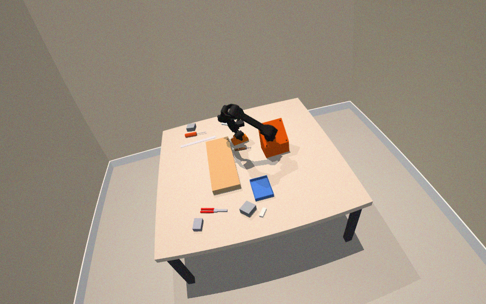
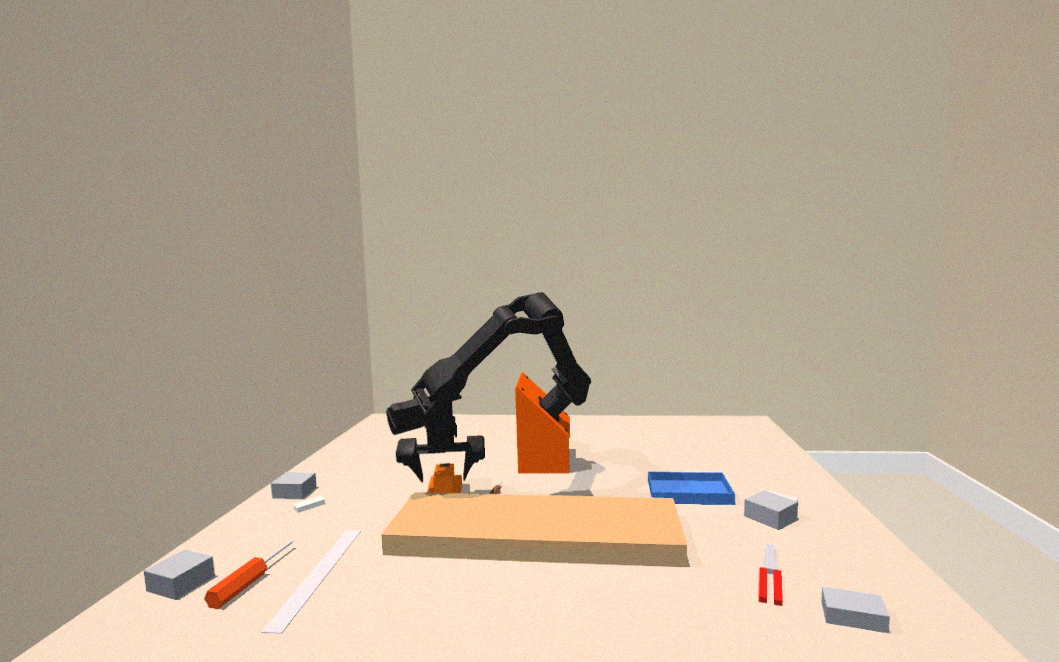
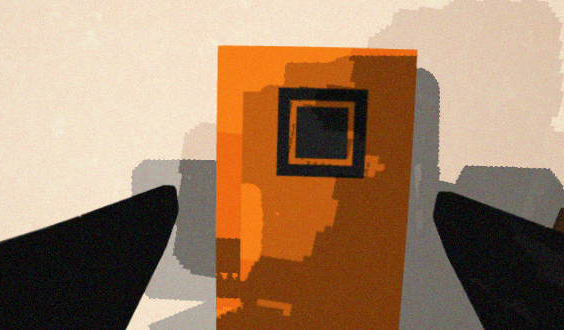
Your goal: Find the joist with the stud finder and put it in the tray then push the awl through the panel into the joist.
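Now: gripper tip 10 mm below the stud finder and 10 mm past it. The rest, counted from my gripper tip: blue tray: 530 mm to the left, 50 mm ahead, 20 mm below; awl: 120 mm to the left, 20 mm below, 10 mm ahead; white ruler: 310 mm ahead, 170 mm to the right, 30 mm below.
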